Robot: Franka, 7 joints.
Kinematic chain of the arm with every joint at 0, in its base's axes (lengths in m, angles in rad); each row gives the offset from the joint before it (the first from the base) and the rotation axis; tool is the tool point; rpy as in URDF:
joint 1: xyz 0 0 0.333 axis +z
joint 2: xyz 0 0 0 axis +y
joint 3: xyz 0 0 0.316 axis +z
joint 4: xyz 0.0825 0 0 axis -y
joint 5: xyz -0.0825 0 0.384 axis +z
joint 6: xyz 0 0 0 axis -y
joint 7: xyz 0.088 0 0 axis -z
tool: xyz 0 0 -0.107 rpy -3.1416 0 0
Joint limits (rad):
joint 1: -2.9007..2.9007
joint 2: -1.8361..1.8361
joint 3: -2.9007..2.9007
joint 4: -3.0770..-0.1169
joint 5: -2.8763..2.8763
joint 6: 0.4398..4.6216
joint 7: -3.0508..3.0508
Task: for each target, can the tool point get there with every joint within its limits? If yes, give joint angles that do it. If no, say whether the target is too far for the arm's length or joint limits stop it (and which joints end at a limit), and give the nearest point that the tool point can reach.
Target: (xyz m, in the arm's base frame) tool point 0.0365 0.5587 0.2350
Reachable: yes | joints 2.4641 0.8968 -1.1853 -1.8609 -2.2970 3.4117 -0.6010
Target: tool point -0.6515 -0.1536 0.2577
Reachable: yes | joints -2.1726 1.1069 -1.2287 -1.6618 1.9643 1.2068 -1.8230
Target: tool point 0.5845 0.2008 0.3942
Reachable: yes | joints 1.2149 1.0242 -1.0114 -1.5131 -1.1555 1.0356 -0.1323
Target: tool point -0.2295 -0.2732 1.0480
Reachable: yes | joints -0.8839 -0.3377 -1.0324 -0.9615 1.3267 1.8455 0.4903
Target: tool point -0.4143 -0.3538 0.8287
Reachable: yes | joints 2.0506 0.0703 1.7055 -1.3395 -1.8439 3.1386 0.7345
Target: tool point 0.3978 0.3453 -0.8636
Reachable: no: too far | nearest point 0.3059 0.2655 -0.3466 | short by 0.531 m
